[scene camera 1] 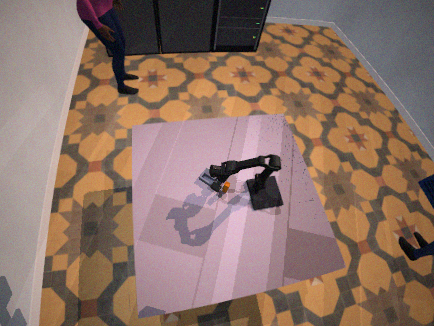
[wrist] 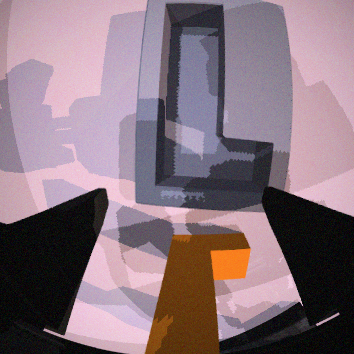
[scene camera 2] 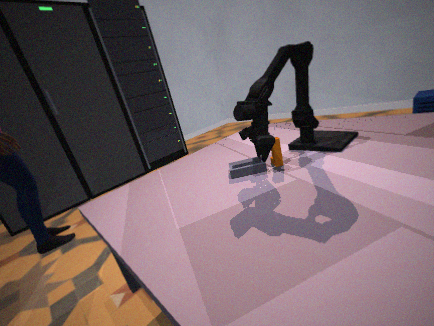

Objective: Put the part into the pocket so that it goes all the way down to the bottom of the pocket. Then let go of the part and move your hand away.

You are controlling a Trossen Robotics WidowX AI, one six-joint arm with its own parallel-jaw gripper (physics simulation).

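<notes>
The orange L-shaped part stands upright on the table, outside the pocket, on the arm-base side of the grey block. The grey block lies flat, and its L-shaped pocket is empty. My gripper is open wide and low, close by the block's near end. In the wrist view the part shows in the gap between the two fingers, with space on both sides. Its lower end in that view is cut off by the frame.
The arm's black base stands on the pink table top, behind the part. Dark cabinets and a person are beyond the table. Shadows of the arm fall across the table.
</notes>
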